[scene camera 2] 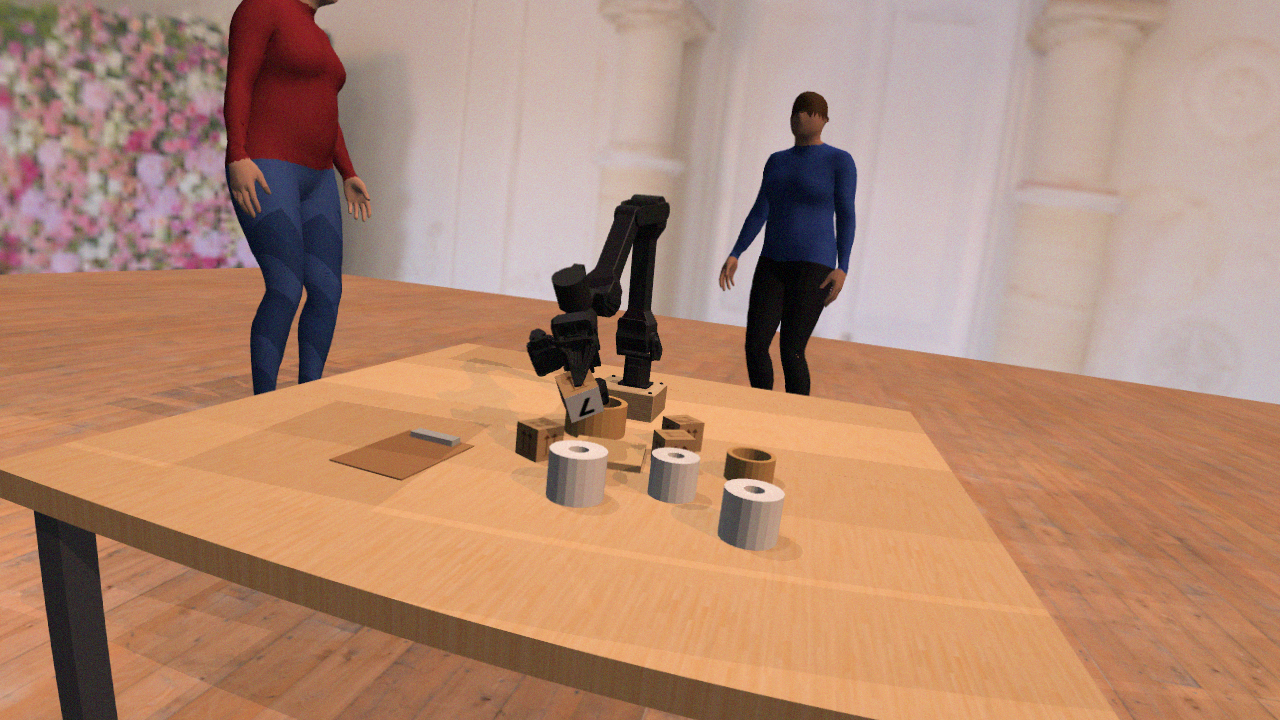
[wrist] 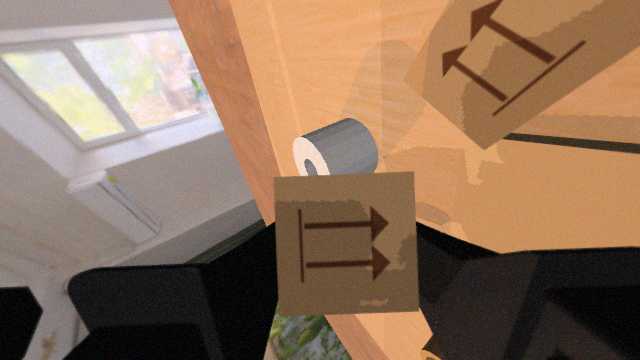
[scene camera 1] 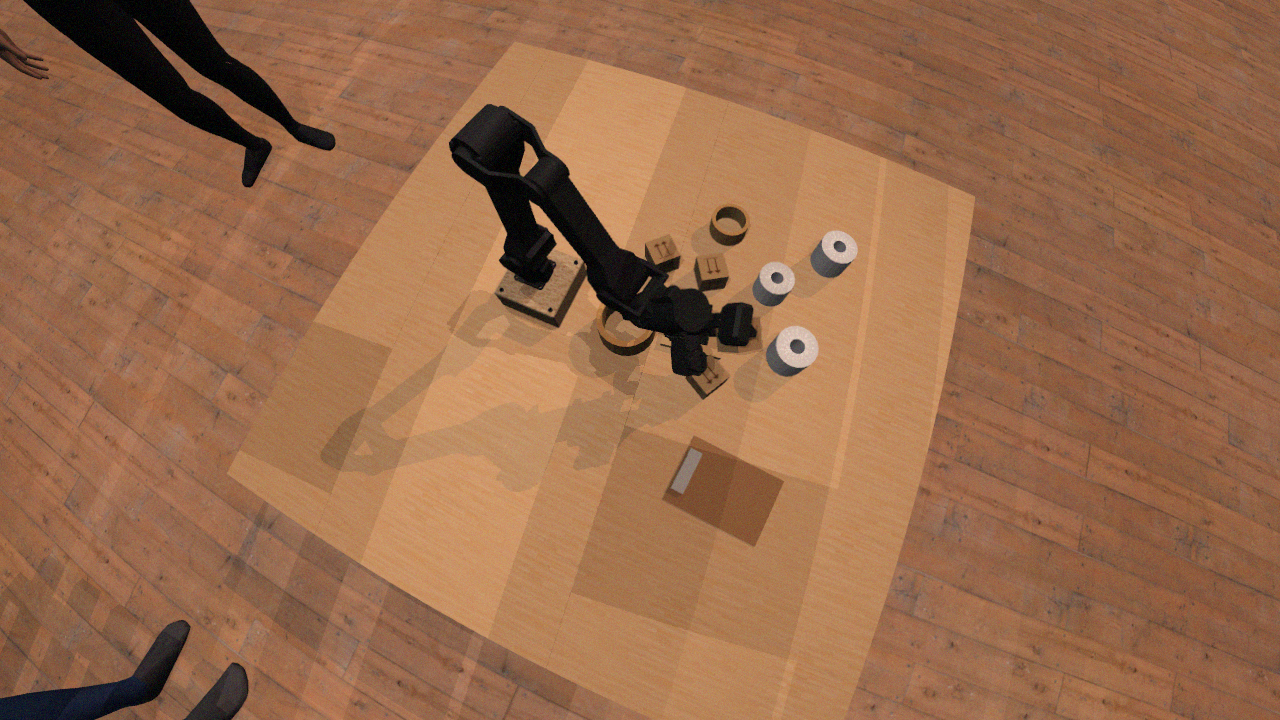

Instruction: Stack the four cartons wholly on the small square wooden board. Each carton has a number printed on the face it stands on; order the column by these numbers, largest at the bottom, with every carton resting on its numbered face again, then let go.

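Frame: origin at the arm's base, x ahead, y left, z up, level; millimetres.
Seen in the pictures: gripper, fingertip midpoint: (scene camera 2: 581, 399) (wrist: 337, 220); arm's base, link origin: (scene camera 2: 635, 384) (scene camera 1: 535, 271).
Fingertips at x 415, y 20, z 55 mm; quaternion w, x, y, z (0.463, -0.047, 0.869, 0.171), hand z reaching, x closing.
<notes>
Pixels of each thing's middle, then the offset from my fingertips to it.
- tan carton, body centre: (wrist: 339, 226) (scene camera 2: 579, 393) (scene camera 1: 738, 334) dx -9, dy -7, dz +6 mm
- small square board, body centre: (wrist: 569, 241) (scene camera 2: 607, 453) (scene camera 1: 696, 323) dx -86, dy +26, dz -106 mm
- wooden ring, body centre: (scene camera 2: 596, 416) (scene camera 1: 626, 323) dx -209, dy -39, dz -83 mm
- brown flat panel with a grey strip, body centre: (scene camera 2: 405, 449) (scene camera 1: 724, 490) dx +83, dy -250, dz -106 mm
My gripper (scene camera 2: 581, 383) (wrist: 337, 220) is shut on a tan carton (scene camera 2: 586, 407) (wrist: 345, 295), held tilted above the table. Its grey numbered face, apparently an upside-down 7, points outward and down in scene view 2. The small square board (scene camera 2: 628, 458) (wrist: 550, 200) lies under and beside the gripper; the arm hides much of it from above, and I see no carton standing on its visible part. One carton (scene camera 1: 708, 379) (scene camera 2: 539, 438) (wrist: 530, 35) stands beside it; two more (scene camera 1: 662, 253) (scene camera 1: 712, 271) stand close together on the other side. Their upper faces carry arrows; their numbers are hidden.
Three white rolls (scene camera 1: 827, 266) (scene camera 1: 769, 296) (scene camera 1: 785, 366) stand past the board. One wooden ring (scene camera 1: 623, 347) lies between arm base and board, another (scene camera 1: 729, 240) beyond the two cartons. A brown flat panel with a grey strip (scene camera 1: 733, 501) (scene camera 2: 393, 461) lies off to one side.
</notes>
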